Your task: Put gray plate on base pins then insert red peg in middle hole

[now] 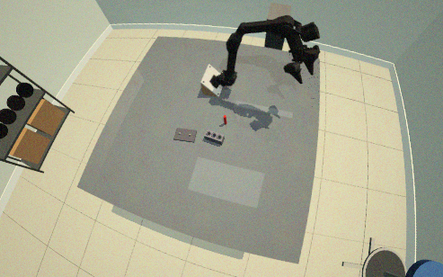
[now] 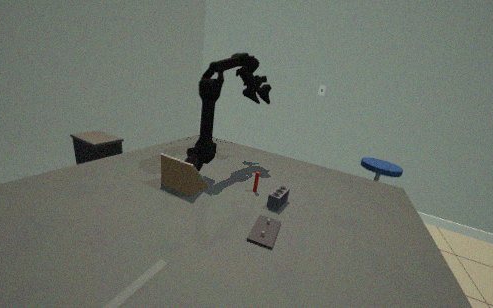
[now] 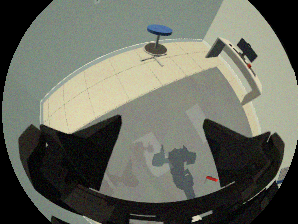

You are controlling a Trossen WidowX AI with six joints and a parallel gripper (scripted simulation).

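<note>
Now: gripper tip 290 mm short of the gray plate, 350 mm to the left of it and 270 mm above it. The rest, counted from my gripper tip: red peg (190 mm ahead, 330 mm to the right, 270 mm below).
</note>
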